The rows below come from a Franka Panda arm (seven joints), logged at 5 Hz.
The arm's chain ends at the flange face. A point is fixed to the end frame.
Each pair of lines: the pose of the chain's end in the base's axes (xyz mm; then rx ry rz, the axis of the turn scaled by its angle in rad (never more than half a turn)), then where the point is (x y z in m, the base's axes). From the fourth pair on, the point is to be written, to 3 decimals.
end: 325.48 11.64 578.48 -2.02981 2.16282 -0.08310
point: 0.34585 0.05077 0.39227
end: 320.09 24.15 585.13 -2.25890 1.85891 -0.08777
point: 0.33784 0.06901 0.39995
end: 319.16 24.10 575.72 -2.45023 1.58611 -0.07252
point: 0.32880 0.07060 0.39035
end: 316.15 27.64 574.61 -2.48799 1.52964 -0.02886
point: 0.319 0.077 0.390
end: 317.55 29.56 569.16 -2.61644 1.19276 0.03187
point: 0.310 0.086 0.387
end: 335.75 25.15 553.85 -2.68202 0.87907 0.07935
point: 0.318 0.089 0.374
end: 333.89 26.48 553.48 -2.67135 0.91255 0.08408
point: 0.316 0.091 0.374
